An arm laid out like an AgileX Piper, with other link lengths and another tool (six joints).
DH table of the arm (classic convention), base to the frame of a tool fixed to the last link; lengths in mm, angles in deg. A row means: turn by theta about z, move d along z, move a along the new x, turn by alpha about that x. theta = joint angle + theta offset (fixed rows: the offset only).
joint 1: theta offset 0; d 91.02; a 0; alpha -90
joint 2: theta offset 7.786; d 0; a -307.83; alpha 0
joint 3: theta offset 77.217; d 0; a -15.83; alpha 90
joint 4: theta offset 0; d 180.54; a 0; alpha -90
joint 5: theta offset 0; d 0; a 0; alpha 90
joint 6: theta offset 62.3; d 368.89; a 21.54; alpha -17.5
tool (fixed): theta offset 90; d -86.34; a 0; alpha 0
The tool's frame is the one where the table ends.
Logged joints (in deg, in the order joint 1, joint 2, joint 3, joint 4, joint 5, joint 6), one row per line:
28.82, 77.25, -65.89, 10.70, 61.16, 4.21
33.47, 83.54, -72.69, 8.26, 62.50, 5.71
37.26, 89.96, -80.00, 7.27, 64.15, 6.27
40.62, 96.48, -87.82, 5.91, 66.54, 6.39
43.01, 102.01, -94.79, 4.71, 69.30, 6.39
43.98, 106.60, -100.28, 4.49, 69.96, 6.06
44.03, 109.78, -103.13, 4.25, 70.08, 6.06
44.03, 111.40, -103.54, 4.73, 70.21, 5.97
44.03, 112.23, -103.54, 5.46, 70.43, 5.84
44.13, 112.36, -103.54, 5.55, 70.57, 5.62
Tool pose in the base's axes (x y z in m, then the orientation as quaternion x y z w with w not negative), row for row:
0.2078, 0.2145, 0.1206, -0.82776, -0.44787, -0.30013, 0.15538
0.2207, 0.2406, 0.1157, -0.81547, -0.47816, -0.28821, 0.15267
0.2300, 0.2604, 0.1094, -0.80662, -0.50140, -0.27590, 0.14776
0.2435, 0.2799, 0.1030, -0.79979, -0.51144, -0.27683, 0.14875
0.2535, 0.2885, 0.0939, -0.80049, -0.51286, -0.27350, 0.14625
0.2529, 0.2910, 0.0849, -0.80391, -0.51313, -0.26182, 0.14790
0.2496, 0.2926, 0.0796, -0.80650, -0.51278, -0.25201, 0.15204
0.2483, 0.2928, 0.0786, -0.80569, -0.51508, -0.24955, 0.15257
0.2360, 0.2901, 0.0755, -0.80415, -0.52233, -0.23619, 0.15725
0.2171, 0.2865, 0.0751, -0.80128, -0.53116, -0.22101, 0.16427
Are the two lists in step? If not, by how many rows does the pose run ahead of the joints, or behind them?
The pose runs 2 rows ahead of the joints: the pose in row i belongs to the joints in row i + 2.
